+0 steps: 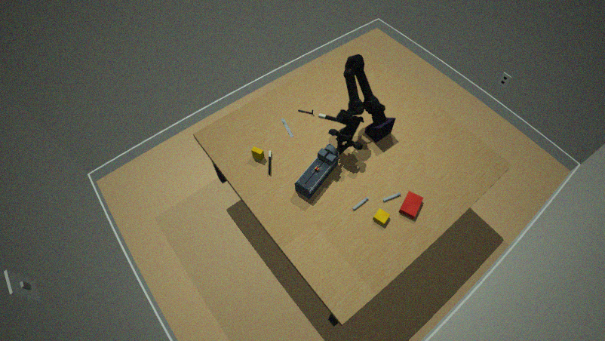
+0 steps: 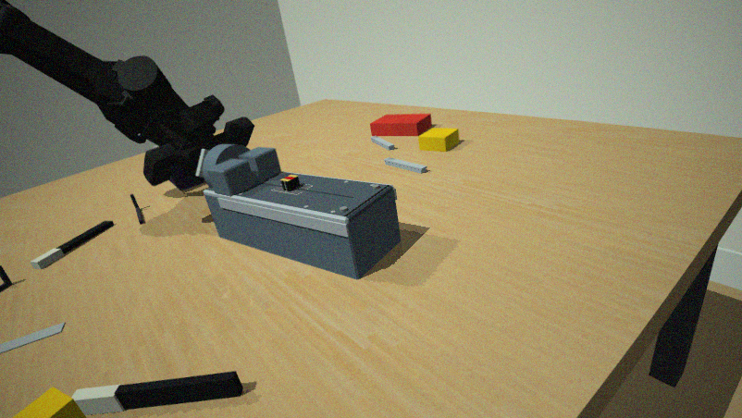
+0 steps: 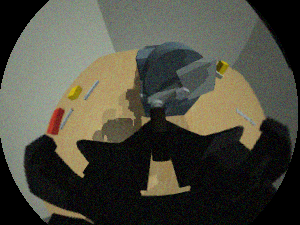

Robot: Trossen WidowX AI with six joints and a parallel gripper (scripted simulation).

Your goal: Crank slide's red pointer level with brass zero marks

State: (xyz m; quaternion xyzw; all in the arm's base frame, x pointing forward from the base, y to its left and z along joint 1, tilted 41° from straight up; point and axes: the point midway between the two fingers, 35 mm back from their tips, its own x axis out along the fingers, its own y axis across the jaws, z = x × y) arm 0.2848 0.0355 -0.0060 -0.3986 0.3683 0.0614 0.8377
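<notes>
Right now my gripper tip is 16 cm short of the red pointer, 4 cm to the right of it and 3 cm below it. From my gripper tip the other things lie so: red block 16 cm behind, 43 cm to the left, 3 cm below; then dark crank handle 2 cm behind, 1 cm to the right, 2 cm above; then grey bar 13 cm ahead, 33 cm to the right, 5 cm below.
</notes>
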